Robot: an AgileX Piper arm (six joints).
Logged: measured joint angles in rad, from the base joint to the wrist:
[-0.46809, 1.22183, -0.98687, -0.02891, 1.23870, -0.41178]
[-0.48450, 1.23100, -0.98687, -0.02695, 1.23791, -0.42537]
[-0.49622, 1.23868, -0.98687, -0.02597, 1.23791, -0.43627]
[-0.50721, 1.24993, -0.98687, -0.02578, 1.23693, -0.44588]
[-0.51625, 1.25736, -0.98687, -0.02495, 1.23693, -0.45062]
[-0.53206, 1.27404, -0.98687, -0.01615, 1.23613, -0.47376]
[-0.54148, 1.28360, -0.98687, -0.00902, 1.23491, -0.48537]
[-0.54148, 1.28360, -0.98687, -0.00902, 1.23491, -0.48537]
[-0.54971, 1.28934, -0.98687, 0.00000, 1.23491, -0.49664]
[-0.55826, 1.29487, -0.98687, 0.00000, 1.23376, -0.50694]
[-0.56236, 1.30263, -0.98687, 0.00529, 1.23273, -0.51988]
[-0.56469, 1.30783, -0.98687, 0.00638, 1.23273, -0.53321]
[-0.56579, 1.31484, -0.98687, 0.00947, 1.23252, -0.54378]
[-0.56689, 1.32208, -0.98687, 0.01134, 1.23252, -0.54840]
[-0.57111, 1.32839, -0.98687, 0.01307, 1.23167, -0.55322]
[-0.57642, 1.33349, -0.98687, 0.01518, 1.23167, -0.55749]
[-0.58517, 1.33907, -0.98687, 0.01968, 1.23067, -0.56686]
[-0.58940, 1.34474, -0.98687, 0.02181, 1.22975, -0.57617]
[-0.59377, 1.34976, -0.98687, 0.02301, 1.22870, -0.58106]
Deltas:
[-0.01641, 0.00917, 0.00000, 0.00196, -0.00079, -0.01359]
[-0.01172, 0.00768, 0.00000, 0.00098, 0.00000, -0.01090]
[-0.01099, 0.01125, 0.00000, 0.00019, -0.00098, -0.00961]
[-0.00904, 0.00743, 0.00000, 0.00083, 0.00000, -0.00474]
[-0.01581, 0.01668, 0.00000, 0.00880, -0.00080, -0.02314]
[-0.00942, 0.00956, 0.00000, 0.00713, -0.00122, -0.01161]
[0.00000, 0.00000, 0.00000, 0.00000, 0.00000, 0.00000]
[-0.00823, 0.00574, 0.00000, 0.00902, 0.00000, -0.01127]
[-0.00855, 0.00553, 0.00000, 0.00000, -0.00115, -0.01030]
[-0.00410, 0.00776, 0.00000, 0.00529, -0.00103, -0.01294]
[-0.00233, 0.00520, 0.00000, 0.00109, 0.00000, -0.01333]
[-0.00110, 0.00701, 0.00000, 0.00309, -0.00021, -0.01057]
[-0.00110, 0.00724, 0.00000, 0.00187, 0.00000, -0.00462]
[-0.00422, 0.00631, 0.00000, 0.00173, -0.00085, -0.00482]
[-0.00531, 0.00510, 0.00000, 0.00211, 0.00000, -0.00427]
[-0.00875, 0.00558, 0.00000, 0.00450, -0.00100, -0.00937]
[-0.00423, 0.00567, 0.00000, 0.00213, -0.00092, -0.00931]
[-0.00437, 0.00502, 0.00000, 0.00120, -0.00105, -0.00489]

